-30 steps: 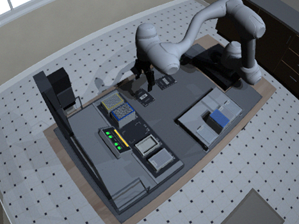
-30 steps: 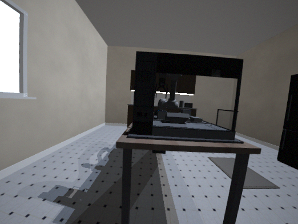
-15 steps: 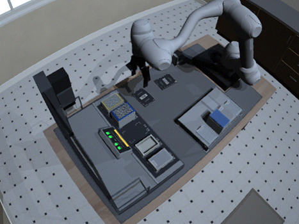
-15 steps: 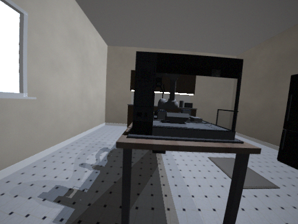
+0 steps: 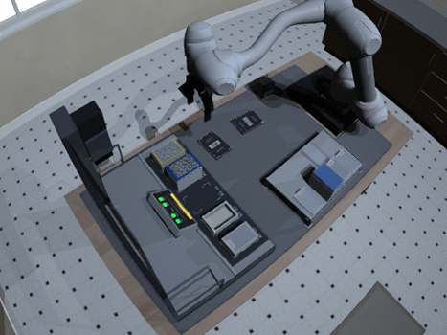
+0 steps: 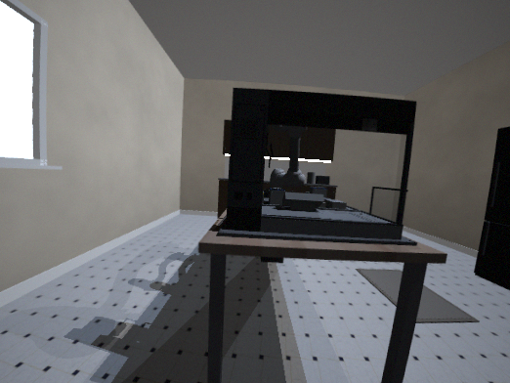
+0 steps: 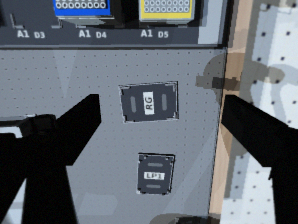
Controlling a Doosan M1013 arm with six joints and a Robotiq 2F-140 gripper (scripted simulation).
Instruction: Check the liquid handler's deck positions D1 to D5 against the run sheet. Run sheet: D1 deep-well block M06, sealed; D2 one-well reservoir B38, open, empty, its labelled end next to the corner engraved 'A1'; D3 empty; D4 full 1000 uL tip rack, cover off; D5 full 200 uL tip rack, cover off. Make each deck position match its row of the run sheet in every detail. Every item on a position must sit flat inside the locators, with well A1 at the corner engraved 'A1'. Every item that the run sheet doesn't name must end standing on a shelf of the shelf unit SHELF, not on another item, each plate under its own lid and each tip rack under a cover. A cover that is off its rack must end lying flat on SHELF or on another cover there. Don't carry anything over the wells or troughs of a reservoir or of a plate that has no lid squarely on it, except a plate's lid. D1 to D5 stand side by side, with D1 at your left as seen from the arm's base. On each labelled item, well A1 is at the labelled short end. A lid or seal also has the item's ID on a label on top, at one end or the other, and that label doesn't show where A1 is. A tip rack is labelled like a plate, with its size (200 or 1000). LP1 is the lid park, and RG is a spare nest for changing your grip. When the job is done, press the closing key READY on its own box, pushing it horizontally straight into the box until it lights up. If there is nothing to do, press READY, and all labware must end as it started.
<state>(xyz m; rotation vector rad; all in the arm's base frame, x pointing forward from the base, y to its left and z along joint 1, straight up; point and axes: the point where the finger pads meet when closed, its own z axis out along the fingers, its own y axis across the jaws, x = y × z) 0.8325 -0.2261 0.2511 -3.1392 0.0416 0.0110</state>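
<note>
My gripper is now 19 cm above the clear tip rack cover, 16 cm short of it and 2 cm to the left of it. From my hand the other things lie so: blue-framed tip rack: 18 cm below, 15 cm ahead, 10 cm to the left; then yellow-framed tip rack: 21 cm below, 15 cm ahead, 2 cm to the right; then white one-well reservoir: 35 cm to the left, 24 cm below, 17 cm ahead.
</note>
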